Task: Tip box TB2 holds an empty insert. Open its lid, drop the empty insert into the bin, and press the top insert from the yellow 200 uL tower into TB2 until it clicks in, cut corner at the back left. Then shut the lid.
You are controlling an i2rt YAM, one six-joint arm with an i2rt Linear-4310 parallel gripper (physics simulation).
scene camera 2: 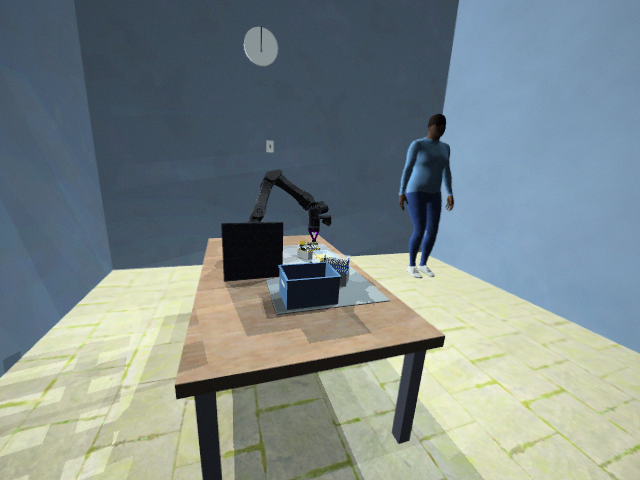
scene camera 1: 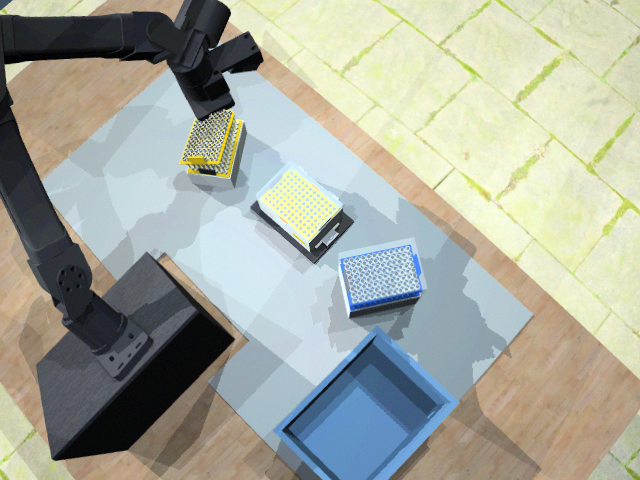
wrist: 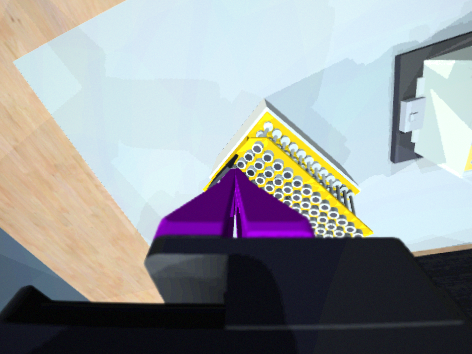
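Observation:
The yellow tower (scene camera 1: 209,139) (scene camera 2: 306,252) (wrist: 300,192) stands at the back left of the mat in scene camera 1. Its top insert sits shifted and skewed over the one below, with a yellow tab at one edge. My gripper (scene camera 2: 313,240) (wrist: 235,176) is shut with its purple fingertips together, holding nothing, above a corner of the tower; whether it touches is unclear. In scene camera 1 the fingers are hidden. A tip box (scene camera 1: 299,206) (wrist: 445,117), apparently TB2, has a yellow insert with empty holes under a clear, shut lid. The blue bin (scene camera 1: 361,428) (scene camera 2: 312,295) stands at the mat's near end.
A rack of blue-edged tips (scene camera 1: 382,273) (scene camera 2: 339,265) stands between the tip box and the bin. The tip box sits on a dark base (scene camera 1: 316,256) (wrist: 397,110) with a latch at its front. The arm's black pedestal (scene camera 1: 129,351) (scene camera 2: 252,251) stands beside the grey mat (scene camera 1: 232,248). A person (scene camera 2: 428,165) stands beyond the table.

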